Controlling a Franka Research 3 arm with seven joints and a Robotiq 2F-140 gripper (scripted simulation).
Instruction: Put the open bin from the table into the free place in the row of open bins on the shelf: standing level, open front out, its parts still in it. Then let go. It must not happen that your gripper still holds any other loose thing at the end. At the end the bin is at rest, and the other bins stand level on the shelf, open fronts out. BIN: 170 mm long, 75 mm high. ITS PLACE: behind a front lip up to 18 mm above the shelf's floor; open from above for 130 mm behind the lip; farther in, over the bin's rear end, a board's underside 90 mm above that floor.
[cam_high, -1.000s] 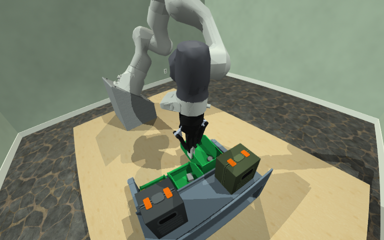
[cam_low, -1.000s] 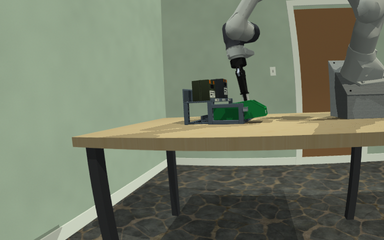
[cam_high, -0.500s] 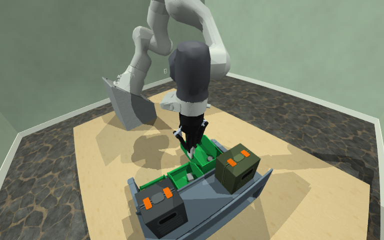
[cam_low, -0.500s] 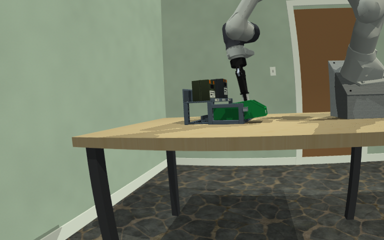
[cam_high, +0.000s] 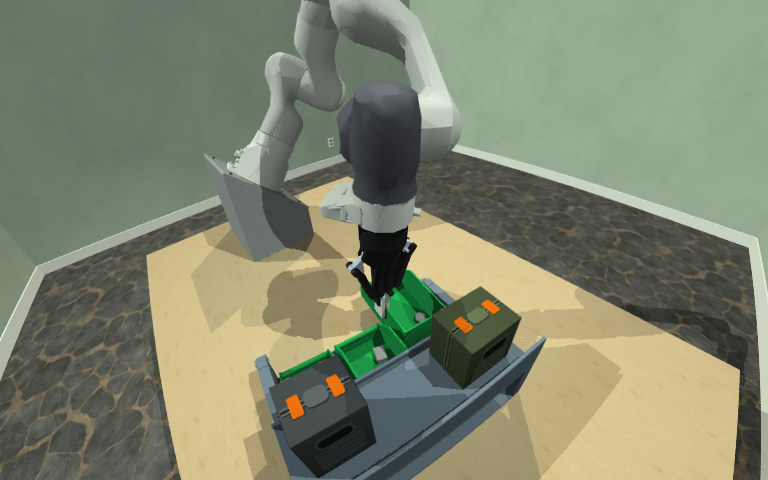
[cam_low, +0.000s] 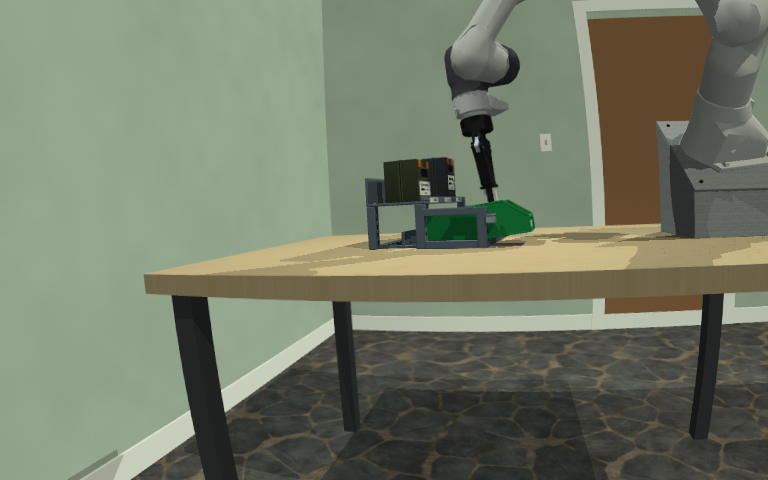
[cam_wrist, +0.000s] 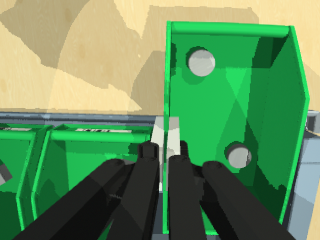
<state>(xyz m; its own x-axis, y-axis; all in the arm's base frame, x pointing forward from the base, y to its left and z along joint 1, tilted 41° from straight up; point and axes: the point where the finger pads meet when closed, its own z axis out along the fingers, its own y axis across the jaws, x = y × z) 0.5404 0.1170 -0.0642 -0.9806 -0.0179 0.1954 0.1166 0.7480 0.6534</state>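
Right now the shelf floor is 12 cm ahead of my hand, 8 cm to the right of it and 9 cm below it. From my hand the other things lie so: shelf's upper board: 18 cm ahead, 9 cm to the right, 1 cm above; olive case: 19 cm ahead, 2 cm to the left, 6 cm above; dark grey box: 16 cm ahead, 21 cm to the right, 7 cm above.
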